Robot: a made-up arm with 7 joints. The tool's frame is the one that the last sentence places. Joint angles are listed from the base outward.
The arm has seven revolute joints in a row. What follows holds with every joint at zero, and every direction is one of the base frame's.
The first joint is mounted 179 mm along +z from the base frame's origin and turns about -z.
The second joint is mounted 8 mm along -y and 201 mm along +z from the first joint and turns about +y.
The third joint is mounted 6 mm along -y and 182 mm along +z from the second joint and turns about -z.
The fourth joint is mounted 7 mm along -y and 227 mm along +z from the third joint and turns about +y.
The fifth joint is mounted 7 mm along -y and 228 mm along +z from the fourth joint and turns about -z.
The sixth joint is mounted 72 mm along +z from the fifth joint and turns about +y.
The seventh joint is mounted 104 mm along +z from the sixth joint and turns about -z.
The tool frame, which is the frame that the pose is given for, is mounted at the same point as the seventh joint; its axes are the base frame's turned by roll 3.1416, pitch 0 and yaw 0 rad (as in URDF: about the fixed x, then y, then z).
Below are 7 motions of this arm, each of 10 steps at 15 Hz.
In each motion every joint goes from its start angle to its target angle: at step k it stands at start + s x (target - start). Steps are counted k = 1, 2, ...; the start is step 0. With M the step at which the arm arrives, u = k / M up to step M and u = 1 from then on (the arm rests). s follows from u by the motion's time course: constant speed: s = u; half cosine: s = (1 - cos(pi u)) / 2; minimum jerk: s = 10 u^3 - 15 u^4 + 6 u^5.
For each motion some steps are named. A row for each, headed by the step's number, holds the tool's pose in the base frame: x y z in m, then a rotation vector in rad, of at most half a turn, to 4 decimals.
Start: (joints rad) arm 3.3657 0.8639 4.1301 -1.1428 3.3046 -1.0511 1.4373
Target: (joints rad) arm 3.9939 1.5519 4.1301 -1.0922 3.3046 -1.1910 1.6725
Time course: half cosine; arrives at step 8
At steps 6, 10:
6: -0.3322 0.6131 0.2906 1.8487 -0.1736 1.5560
10: -0.2699 0.6308 0.2264 1.7362 -0.2405 1.5775

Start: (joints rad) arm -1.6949 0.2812 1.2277 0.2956 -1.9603 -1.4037 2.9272
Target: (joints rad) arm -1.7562 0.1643 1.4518 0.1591 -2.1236 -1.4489 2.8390
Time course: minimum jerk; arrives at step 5
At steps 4, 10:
4: 0.1228 0.0574 1.0933 -1.9920 0.6666 1.6540
10: 0.1210 0.0515 1.0941 -1.9869 0.6471 1.6467

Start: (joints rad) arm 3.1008 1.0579 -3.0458 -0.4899 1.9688 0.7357 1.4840
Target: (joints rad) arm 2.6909 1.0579 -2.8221 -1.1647 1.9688 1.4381 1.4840
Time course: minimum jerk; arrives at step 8
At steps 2, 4, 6, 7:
2: -0.7245 -0.1030 0.5269 -0.3229 1.1878 0.8922
4: -0.6571 -0.1905 0.4265 -0.6167 0.7495 1.0778
6: -0.5615 -0.2434 0.3553 -0.8770 0.2934 1.1596
7: -0.5387 -0.2508 0.3440 -0.9297 0.1928 1.1630

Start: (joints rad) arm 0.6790 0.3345 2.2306 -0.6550 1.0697 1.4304 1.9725
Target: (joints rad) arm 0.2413 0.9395 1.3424 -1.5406 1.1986 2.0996 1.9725
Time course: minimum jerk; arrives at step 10
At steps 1, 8, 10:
1: 0.2939 -0.0151 1.0242 2.0892 0.9585 0.0602
8: 0.3230 0.1317 0.7774 0.7818 2.6309 1.0028
10: 0.3143 0.1327 0.7669 0.6636 2.6853 1.1012

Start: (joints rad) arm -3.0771 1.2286 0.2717 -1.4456 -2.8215 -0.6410 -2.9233
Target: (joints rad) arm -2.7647 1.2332 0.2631 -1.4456 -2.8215 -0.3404 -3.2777
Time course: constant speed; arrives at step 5
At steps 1, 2, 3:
1: -0.3613 -0.0101 0.9016 0.9788 2.6500 0.1586
2: -0.3567 0.0095 0.9030 0.9767 2.7044 0.1515
3: -0.3509 0.0286 0.9040 0.9737 2.7577 0.1544

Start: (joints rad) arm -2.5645 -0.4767 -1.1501 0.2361 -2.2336 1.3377 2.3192
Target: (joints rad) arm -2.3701 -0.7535 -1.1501 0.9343 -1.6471 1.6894 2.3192
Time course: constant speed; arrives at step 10
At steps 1, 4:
1: 0.2973 -0.2650 0.9982 0.5032 -1.4947 -1.3237
4: 0.2493 -0.3477 0.9478 0.3785 -1.4315 -1.6852

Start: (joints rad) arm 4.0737 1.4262 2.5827 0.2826 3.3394 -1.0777 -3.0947
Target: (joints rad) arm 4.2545 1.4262 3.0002 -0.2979 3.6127 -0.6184 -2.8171
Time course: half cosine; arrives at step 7
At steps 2, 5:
2: -0.3672 0.6183 0.6306 2.4331 -1.3952 0.2065
5: -0.3961 0.6783 0.4929 2.0520 -1.7293 1.3129

